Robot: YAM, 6 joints.
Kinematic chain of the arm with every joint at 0, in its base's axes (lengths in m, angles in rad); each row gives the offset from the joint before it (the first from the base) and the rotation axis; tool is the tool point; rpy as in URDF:
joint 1: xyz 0 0 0.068 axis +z
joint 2: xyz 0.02 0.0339 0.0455 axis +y
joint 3: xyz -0.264 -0.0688 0 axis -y
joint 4: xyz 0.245 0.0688 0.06 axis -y
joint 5: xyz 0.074 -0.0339 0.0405 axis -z
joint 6: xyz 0.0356 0 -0.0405 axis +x
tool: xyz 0 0 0 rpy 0 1.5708 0
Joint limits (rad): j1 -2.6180..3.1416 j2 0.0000..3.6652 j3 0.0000..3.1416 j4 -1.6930..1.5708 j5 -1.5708..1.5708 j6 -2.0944..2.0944
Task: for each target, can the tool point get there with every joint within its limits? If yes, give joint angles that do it. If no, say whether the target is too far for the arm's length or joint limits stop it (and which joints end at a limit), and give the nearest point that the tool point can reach.
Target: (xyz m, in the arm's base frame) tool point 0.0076 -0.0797 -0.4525
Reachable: no: joint limits stop it (at a limit: joint 2) | nearest point 0.0112 -0.1171 -0.3558 | short by 0.104 m
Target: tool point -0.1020 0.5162 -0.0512
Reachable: yes | joints 1.8278 2.9857 2.2491 -0.5763 1.1533 -0.7011
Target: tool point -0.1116 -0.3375 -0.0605
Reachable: yes | joints -1.9186 2.5436 1.2797 -0.4373 -0.2870 1.6755
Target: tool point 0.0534 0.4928 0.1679
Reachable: yes | joints 1.4488 2.3209 1.9202 -0.7276 -0.1960 -1.0052
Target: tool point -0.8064 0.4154 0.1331
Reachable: no: too far | nearest point -0.5740 0.2957 0.1273 | short by 0.261 m
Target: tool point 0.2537 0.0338 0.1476
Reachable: yes | joints -0.0022 1.7397 0.8879 -0.9280 -1.3105 -0.9729
